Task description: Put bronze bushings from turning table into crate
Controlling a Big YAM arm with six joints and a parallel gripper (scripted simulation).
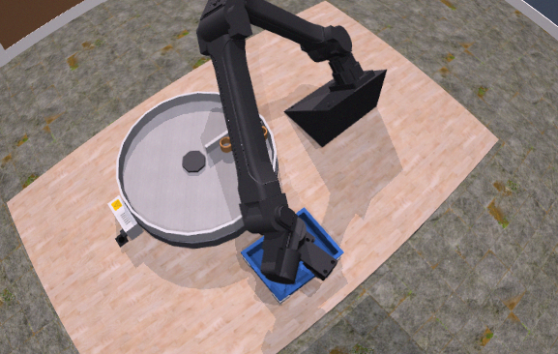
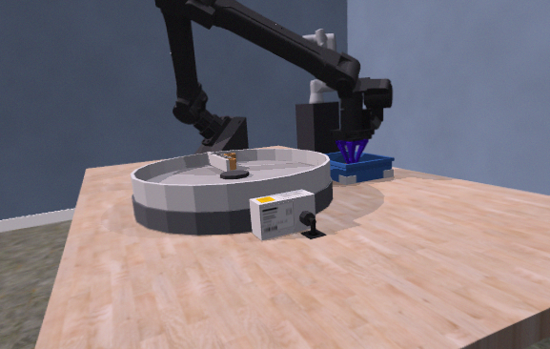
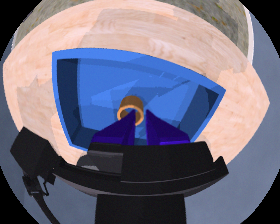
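My gripper is now 1 cm past the blue crate and 1 cm above it. The rest, counted from my hand: grey turning table 34 cm to the right, 2 cm above.
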